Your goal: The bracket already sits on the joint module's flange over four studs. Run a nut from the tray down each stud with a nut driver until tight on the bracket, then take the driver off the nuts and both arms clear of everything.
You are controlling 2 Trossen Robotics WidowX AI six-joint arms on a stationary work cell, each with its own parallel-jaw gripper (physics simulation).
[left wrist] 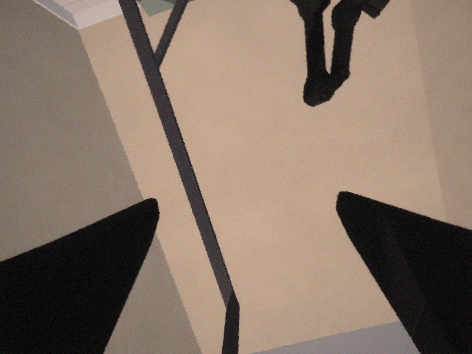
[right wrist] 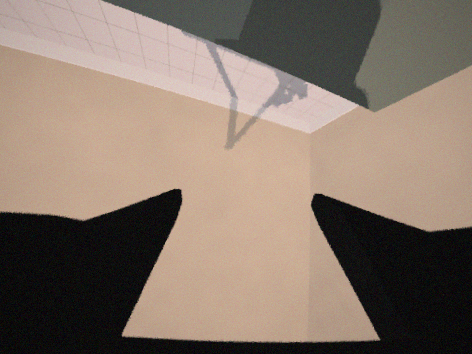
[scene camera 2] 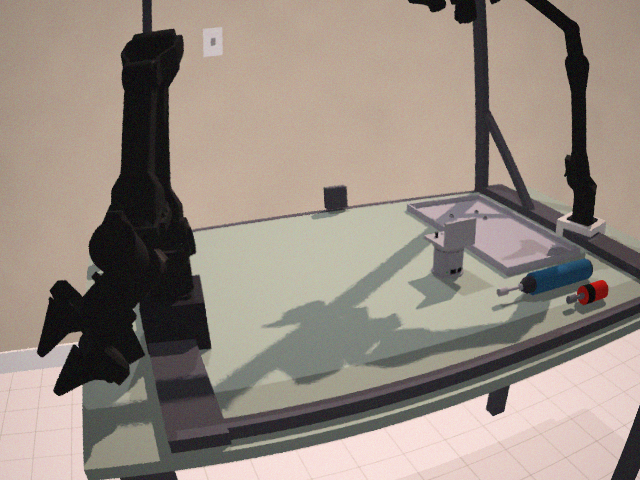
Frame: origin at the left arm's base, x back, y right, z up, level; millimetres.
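Seen in the pictures: left gripper, fingertip midpoint: (left wrist: 247, 203); right gripper, fingertip midpoint: (right wrist: 247, 197) (scene camera 2: 47, 373); left arm's base at its link origin: (scene camera 2: 582, 220); right arm's base at its link origin: (scene camera 2: 170, 291).
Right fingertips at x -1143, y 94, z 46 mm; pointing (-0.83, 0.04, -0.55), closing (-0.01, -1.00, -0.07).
Pixels of each thing's top centre, then the offset from my right fingertips to it. "pt": a spot on its surface instead.
- pale joint module at its top centre: (scene camera 2: 449, 234) dx +740, dy +11, dz -8 mm
- shallow tray at its top centre: (scene camera 2: 491, 224) dx +981, dy +80, dz -66 mm
- blue driver at a spot on its surface: (scene camera 2: 560, 276) pt dx +825, dy -203, dz -52 mm
- shorter red driver at its top centre: (scene camera 2: 587, 285) dx +821, dy -268, dz -48 mm
- small dark block at its top centre: (scene camera 2: 335, 186) dx +818, dy +430, dz -25 mm
The pale joint module (scene camera 2: 447, 262) stands upright right of centre in the scene view, with the bracket (scene camera 2: 460, 233) on top. One small dark stud shows beside the bracket's upright plate; other studs are hidden or too small to tell. Several small nuts (scene camera 2: 476, 211) lie in the shallow tray (scene camera 2: 509, 270) behind it. A blue driver (scene camera 2: 560, 276) and a shorter red driver (scene camera 2: 594, 292) lie at the right. My left gripper (left wrist: 247, 203) is open and empty, high above the table and partly cut off in the scene view. My right gripper (scene camera 2: 49, 373) (right wrist: 247, 197) is open and empty beyond the table's left end.
A dark upright post (scene camera 2: 481, 103) with a diagonal brace stands behind the tray. A dark rail (scene camera 2: 361, 400) runs along the table's front edge. A small dark block (scene camera 2: 335, 197) stands at the back edge. The left arm's white base (scene camera 2: 565, 225) is right of the tray.
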